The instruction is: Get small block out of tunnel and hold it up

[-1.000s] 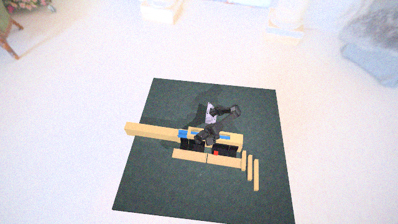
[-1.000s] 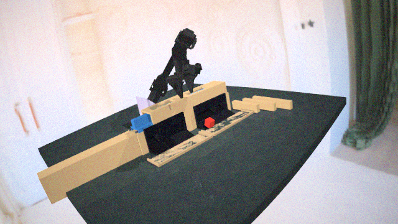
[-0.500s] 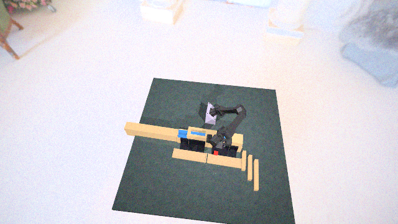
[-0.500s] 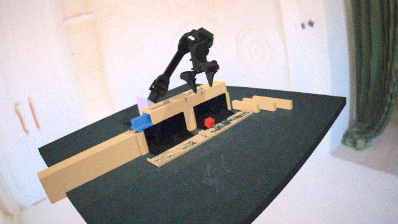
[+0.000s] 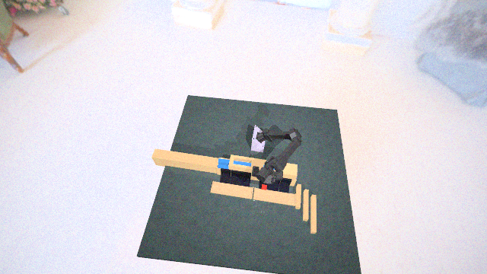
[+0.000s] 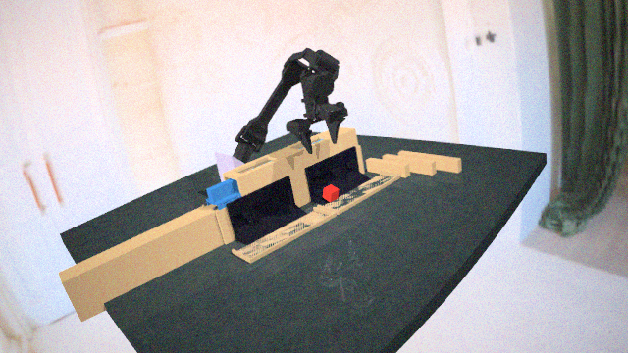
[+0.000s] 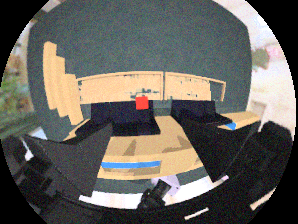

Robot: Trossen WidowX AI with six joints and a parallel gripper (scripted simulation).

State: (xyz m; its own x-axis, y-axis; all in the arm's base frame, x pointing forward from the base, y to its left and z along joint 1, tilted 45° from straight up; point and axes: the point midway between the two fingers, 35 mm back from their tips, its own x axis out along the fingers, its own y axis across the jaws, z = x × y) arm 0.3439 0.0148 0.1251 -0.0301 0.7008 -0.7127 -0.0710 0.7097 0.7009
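My gripper tip is 14 cm above the red block. Round my gripper tip: tan tunnel: 27 cm to the right, 9 cm below, 5 cm behind.
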